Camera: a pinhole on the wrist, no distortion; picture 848 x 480 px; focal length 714.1 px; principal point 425.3 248.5 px. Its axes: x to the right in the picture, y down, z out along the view. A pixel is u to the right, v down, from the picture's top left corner.
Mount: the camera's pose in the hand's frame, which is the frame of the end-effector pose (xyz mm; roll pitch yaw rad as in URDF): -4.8 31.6 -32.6 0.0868 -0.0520 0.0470
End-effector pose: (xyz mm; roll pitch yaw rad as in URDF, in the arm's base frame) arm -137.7 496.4 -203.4 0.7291 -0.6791 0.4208
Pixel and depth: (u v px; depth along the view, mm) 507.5 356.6 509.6
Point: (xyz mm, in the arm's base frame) -240.0 151.0 127.6
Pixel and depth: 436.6 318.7 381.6
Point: -229.8 228.1 6.5
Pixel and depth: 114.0 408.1 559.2
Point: -483.5 38.1 -27.9
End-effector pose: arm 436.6 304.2 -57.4 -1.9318 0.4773 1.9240
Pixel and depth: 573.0 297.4 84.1
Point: 405.7 277.5 -103.1
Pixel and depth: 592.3 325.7 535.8
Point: 10.5 123.7 -299.5
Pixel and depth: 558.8 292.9 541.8
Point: 3.0 110.5 -268.4
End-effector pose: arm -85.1 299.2 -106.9 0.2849 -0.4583 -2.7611
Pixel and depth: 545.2 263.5 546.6
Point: 14.1 496.7 364.3
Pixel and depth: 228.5 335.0 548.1
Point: 236.7 539.3 261.2
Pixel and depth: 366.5 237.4 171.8
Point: -16.7 354.7 2.7
